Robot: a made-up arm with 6 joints.
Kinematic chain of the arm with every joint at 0, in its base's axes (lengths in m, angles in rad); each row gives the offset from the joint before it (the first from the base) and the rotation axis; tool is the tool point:
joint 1: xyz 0 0 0.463 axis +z
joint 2: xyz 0.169 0 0 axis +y
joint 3: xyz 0 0 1.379 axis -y
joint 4: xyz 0 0 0.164 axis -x
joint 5: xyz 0.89 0 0 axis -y
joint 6: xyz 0.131 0 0 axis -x
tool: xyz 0 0 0
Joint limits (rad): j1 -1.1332..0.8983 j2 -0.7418..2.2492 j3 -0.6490..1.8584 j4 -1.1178..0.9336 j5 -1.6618..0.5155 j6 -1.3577..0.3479
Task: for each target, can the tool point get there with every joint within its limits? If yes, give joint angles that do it. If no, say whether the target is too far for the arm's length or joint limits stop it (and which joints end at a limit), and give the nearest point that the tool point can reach.
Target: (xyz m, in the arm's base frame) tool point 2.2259 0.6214 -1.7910
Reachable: no: too far | nearest point 1.8053 0.5040 -1.2235 | short by 0.716 m
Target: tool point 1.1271 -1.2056 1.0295
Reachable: yes | joints -0.8261 0.5118 -0.2893 -0.3972 -0.2311 -0.0932
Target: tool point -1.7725 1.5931 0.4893
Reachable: no: joint limits stop it (at a limit: joint 2, joint 3, joint 5) | nearest point -1.2948 1.1637 1.8012 | short by 1.461 m
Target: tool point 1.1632 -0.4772 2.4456
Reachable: yes | joints -0.3745 0.2158 0.7790 0.3570 -0.4184 0.1314
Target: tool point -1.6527 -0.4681 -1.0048
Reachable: no: joint limits stop it (at a limit: joint 1, joint 2, joint 4) | nearest point 0.0657 -0.3591 -0.7552 | short by 1.740 m
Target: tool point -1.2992 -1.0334 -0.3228
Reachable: no: joint limits stop it (at a limit: joint 1, joint 3, joint 4) | nearest point 0.1097 -0.4830 -0.6804 | short by 1.554 m
